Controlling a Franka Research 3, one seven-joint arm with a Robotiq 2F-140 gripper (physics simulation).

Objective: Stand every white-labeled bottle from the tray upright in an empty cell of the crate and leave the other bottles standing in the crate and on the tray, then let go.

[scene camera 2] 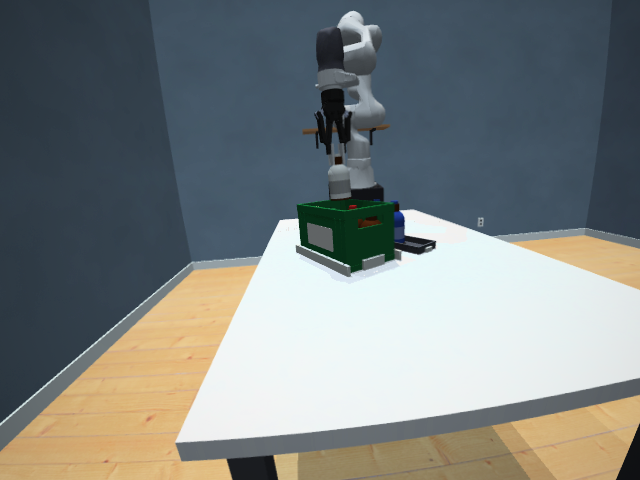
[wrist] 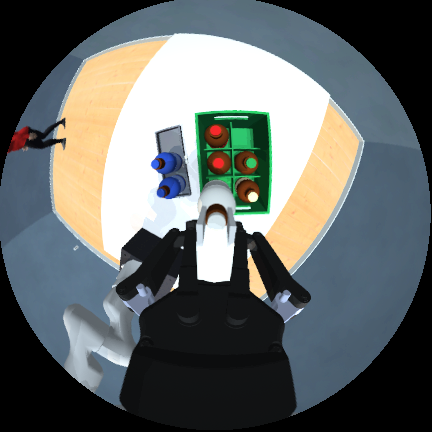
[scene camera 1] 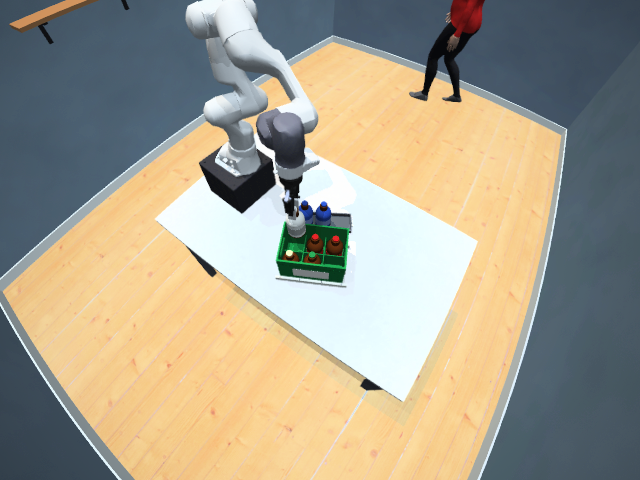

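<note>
My gripper (scene camera 1: 294, 210) (scene camera 2: 337, 155) (wrist: 216, 214) is shut on the neck of a white-labeled bottle (scene camera 1: 296, 225) (scene camera 2: 339, 180) (wrist: 217, 196). The bottle hangs about upright, low over the back left corner cell of the green crate (scene camera 1: 338, 271) (scene camera 2: 367, 242) (wrist: 269, 165) as scene camera 1 shows it. Two red-capped brown bottles (wrist: 216, 135) (wrist: 218, 163), a green-capped one (scene camera 1: 311, 259) (wrist: 246, 163) and a cream-capped one (scene camera 1: 290, 257) (wrist: 248, 191) stand in other cells. The far right cell in the wrist view is empty. Two blue bottles (scene camera 1: 306, 211) (scene camera 1: 323, 213) (wrist: 166, 163) (wrist: 171, 187) stand on the tray (scene camera 1: 341, 222) (scene camera 2: 418, 243) (wrist: 170, 140).
Low pale rails (scene camera 1: 310, 281) (scene camera 2: 323, 260) lie along the crate's foot on the white table (scene camera 1: 403, 289) (scene camera 2: 413, 335). The tray with the blue bottles is close behind the crate. A person in red (scene camera 1: 466, 18) stands on the floor beyond the table.
</note>
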